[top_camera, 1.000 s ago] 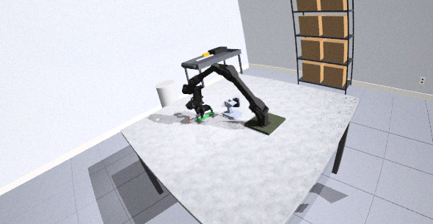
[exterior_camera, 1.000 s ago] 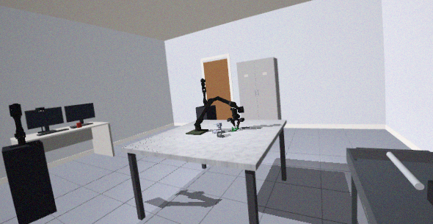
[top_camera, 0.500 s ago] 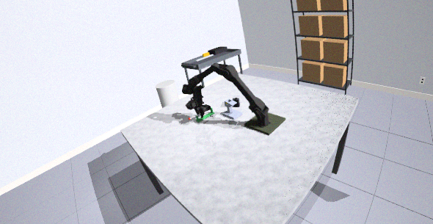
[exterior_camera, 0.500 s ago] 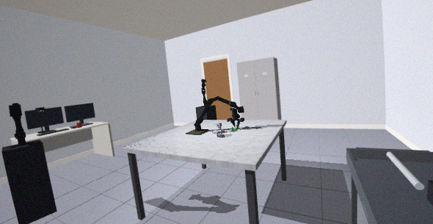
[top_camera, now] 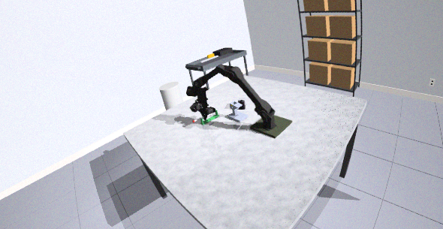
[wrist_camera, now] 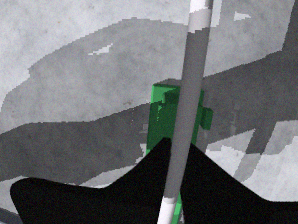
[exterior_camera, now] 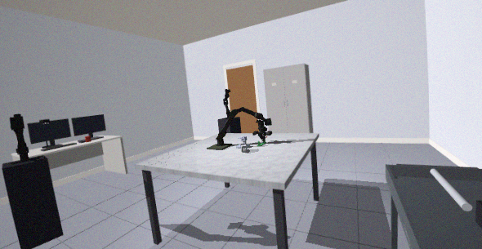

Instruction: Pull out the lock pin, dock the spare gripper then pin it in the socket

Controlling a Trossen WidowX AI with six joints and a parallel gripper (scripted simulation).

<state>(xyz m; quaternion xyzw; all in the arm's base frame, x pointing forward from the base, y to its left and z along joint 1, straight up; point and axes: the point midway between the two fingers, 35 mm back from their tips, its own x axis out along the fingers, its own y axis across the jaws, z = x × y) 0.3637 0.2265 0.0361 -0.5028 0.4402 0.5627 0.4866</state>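
My gripper tip is 4 cm to the left of the green holder. The rest, counted from my gripper tip: mount: 18 cm to the right, 11 cm behind, 3 cm above; then spare gripper: 30 cm to the right, 1 cm behind, 1 cm above.
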